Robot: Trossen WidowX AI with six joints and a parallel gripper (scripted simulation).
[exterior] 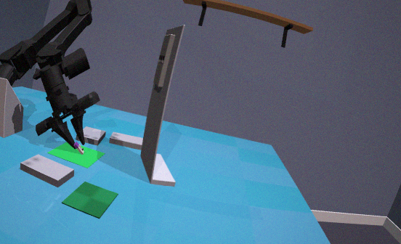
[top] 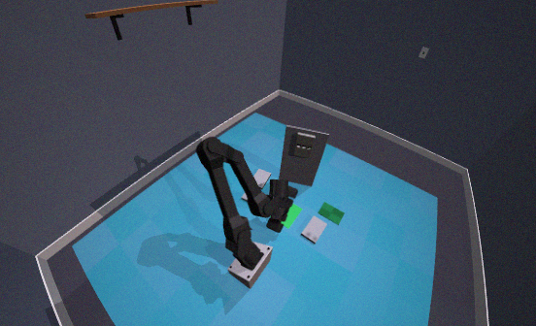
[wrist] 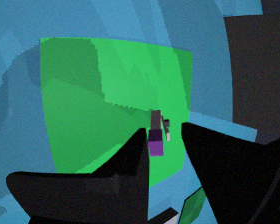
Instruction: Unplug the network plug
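Now: the network plug right at my gripper tip. Round my gripper tip: grey panel (170 mm ahead, 130 mm above, 40 mm to the left); then bright green marked square (20 mm below, 10 mm behind).
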